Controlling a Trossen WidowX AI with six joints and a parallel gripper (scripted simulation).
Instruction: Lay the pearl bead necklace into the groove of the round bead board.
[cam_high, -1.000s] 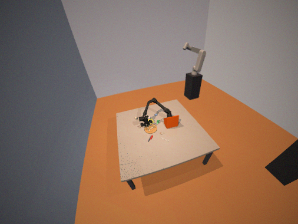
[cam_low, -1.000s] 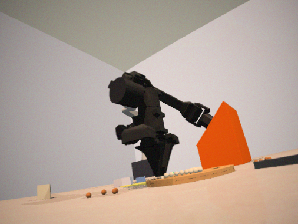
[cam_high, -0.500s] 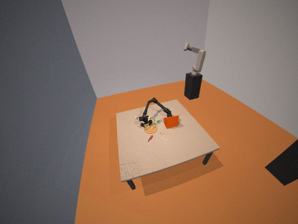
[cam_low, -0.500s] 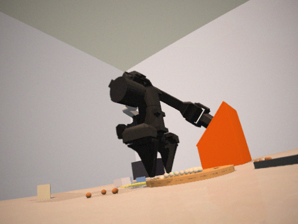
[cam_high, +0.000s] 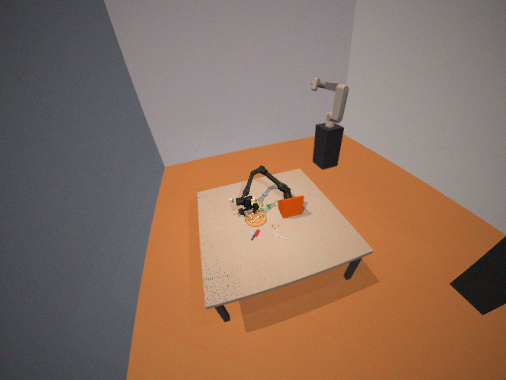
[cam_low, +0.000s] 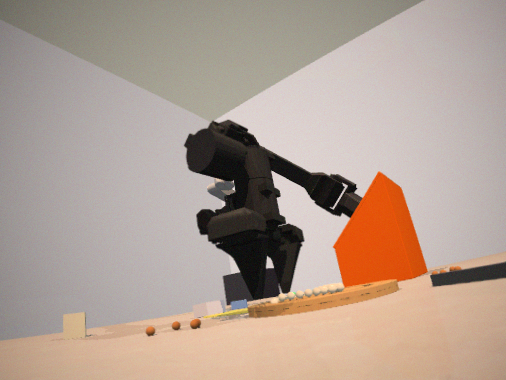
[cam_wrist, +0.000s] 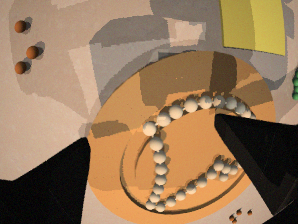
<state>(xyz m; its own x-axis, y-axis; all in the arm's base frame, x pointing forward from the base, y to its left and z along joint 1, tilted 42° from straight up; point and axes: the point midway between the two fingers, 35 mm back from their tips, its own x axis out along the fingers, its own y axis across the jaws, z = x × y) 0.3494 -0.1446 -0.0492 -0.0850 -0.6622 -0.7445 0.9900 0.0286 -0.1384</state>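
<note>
Right now my gripper tip is 50 mm to the right of the round wooden bead board, 40 mm past it and 10 mm above it. Also, from my gripper tip: tan cube 280 mm to the right, 120 mm ahead; then yellow flat piece 120 mm to the right, 100 mm behind, 20 mm below; then red-handled tool 230 mm to the left, 10 mm below, 10 mm ahead.
</note>
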